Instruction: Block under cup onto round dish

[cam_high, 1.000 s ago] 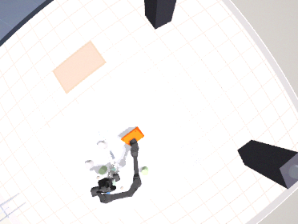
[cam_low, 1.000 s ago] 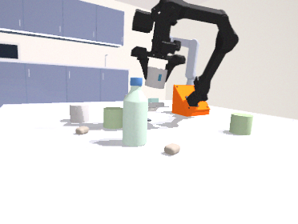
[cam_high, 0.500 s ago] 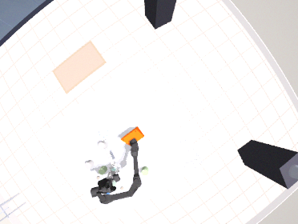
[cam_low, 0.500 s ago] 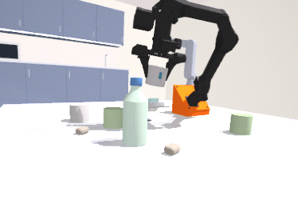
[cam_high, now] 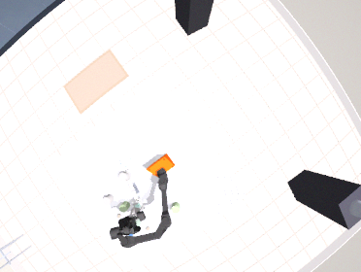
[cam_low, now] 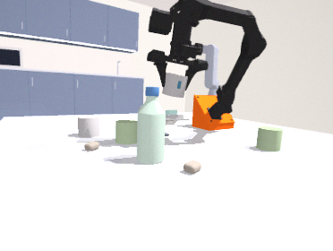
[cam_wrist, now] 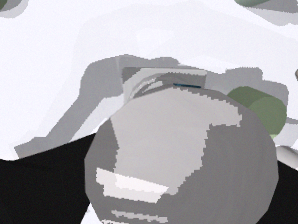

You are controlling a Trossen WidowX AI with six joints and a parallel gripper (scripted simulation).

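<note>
Right now the pale grey cup is 20 mm to the left of my gripper tip and 10 mm above it. The rest, counted from my gripper tip: tall pale green bottle: 140 mm to the left, 140 mm ahead, 60 mm below; grey balance beam: 140 mm to the right, 130 mm below, 10 mm behind.
</note>
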